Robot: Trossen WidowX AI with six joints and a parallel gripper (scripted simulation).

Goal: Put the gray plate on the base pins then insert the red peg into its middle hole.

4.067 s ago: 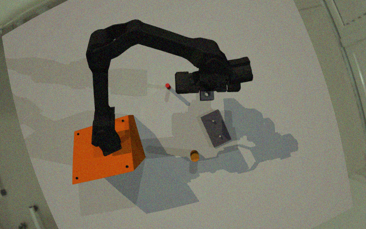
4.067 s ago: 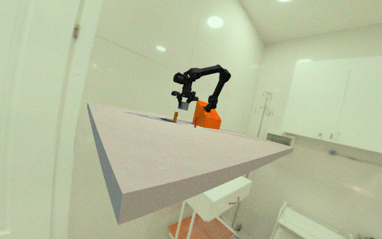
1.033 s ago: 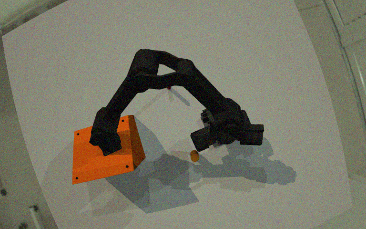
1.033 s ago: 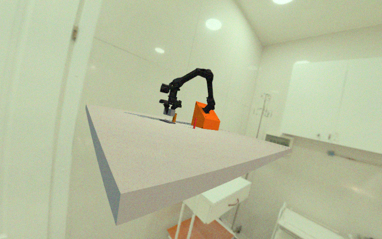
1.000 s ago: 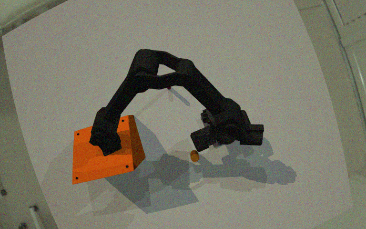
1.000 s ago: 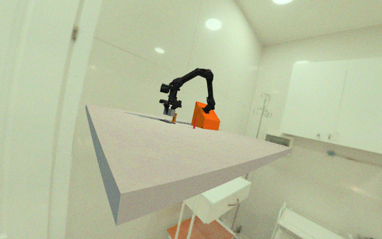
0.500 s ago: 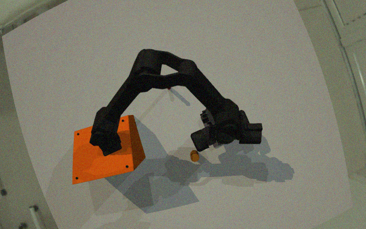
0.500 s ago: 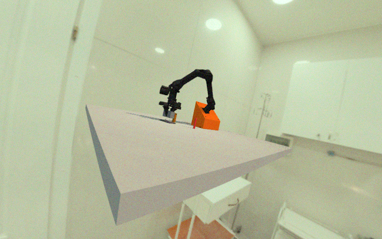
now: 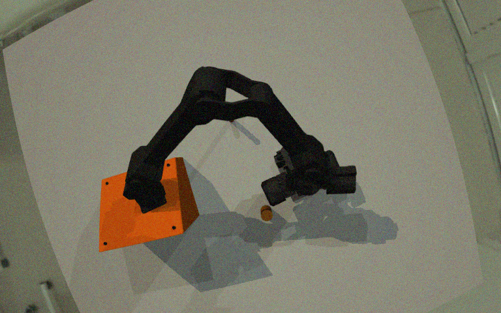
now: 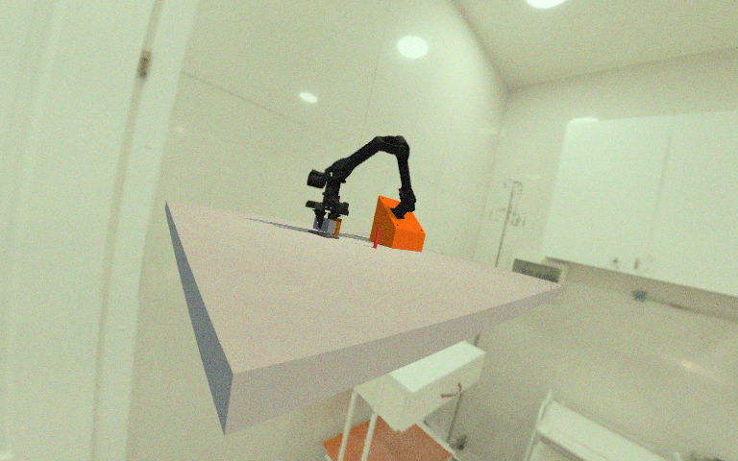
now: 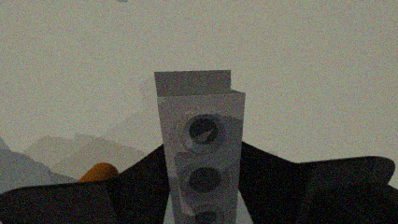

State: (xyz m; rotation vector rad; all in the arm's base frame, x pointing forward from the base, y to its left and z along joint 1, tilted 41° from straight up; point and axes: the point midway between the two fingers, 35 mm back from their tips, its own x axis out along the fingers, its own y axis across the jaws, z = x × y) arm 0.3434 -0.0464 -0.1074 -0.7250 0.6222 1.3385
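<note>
The gray slab is 2 cm below my gripper tip. From my gripper tip the other things lie so: plate (3 cm above); red peg (9 cm behind, 20 cm to the left, 1 cm above); orange cylinder (11 cm behind, 5 cm to the right, 1 cm above).
</note>
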